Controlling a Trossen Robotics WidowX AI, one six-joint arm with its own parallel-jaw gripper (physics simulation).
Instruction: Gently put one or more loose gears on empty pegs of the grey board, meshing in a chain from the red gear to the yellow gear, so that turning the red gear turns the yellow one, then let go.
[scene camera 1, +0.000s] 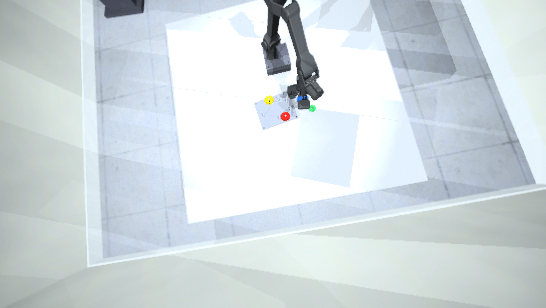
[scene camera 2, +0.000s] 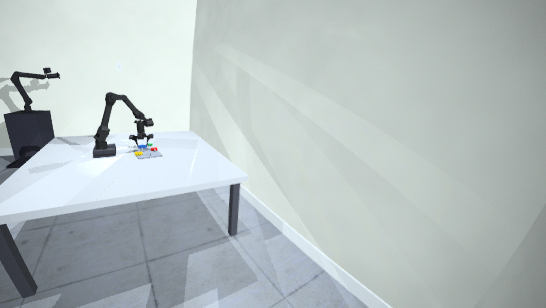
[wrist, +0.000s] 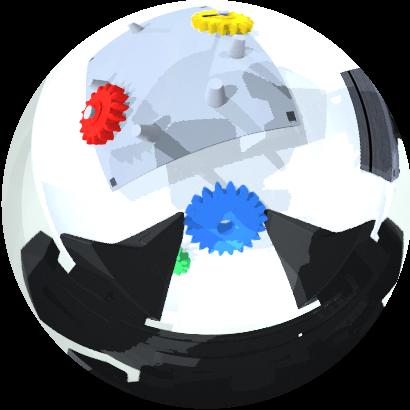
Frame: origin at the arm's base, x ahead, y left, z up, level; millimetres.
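Seen in the pictures: gripper, fingertip midpoint: (scene camera 1: 301, 99) (scene camera 2: 142, 146) (wrist: 224, 215); arm's base, origin of the base link: (scene camera 1: 271, 54) (scene camera 2: 101, 148).
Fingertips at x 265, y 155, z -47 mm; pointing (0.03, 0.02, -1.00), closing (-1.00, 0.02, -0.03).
Offsets run from my fingertips to a thing's top centre. "*": to the spot under its first point. Level surfaces: height alone.
The blue gear @(0 mm ahead, 6 mm left, 9 mm up) (scene camera 1: 300, 98) (scene camera 2: 143, 147) (wrist: 225, 217) lies flat between the fingertips, which touch its teeth on both sides. My gripper (scene camera 1: 299, 97) (scene camera 2: 142, 145) (wrist: 224, 215) is shut on it, beside the board; whether the gear touches the table I cannot tell. The grey board @(45 mm ahead, 152 mm right, 22 mm up) (scene camera 1: 270, 114) (scene camera 2: 150, 156) (wrist: 170, 75) carries the red gear @(* 99 mm ahead, 98 mm right, 20 mm up) (scene camera 1: 285, 116) (scene camera 2: 154, 149) (wrist: 104, 115) and the yellow gear @(11 mm back, 187 mm right, 17 mm up) (scene camera 1: 269, 100) (scene camera 2: 139, 154) (wrist: 223, 23), apart, each on a peg. Several bare pegs stand on it, one @(4 mm ahead, 86 mm right, 20 mm up) (wrist: 216, 92) near the middle of the wrist view. The green gear @(57 mm ahead, 56 mm left, 8 mm up) (scene camera 1: 312, 108) (scene camera 2: 150, 145) (wrist: 182, 262) lies loose, partly behind the left finger in the wrist view.
The arm's dark base (scene camera 1: 277, 62) (scene camera 2: 104, 151) (wrist: 372, 127) stands on the white table @(8 mm down) (scene camera 1: 225, 175) (scene camera 2: 190, 170) near the board. A second arm (scene camera 2: 22, 90) stands on a dark pedestal (scene camera 2: 30, 130) beyond the table. A wall (scene camera 2: 375, 125) rises on the right in scene camera 2.
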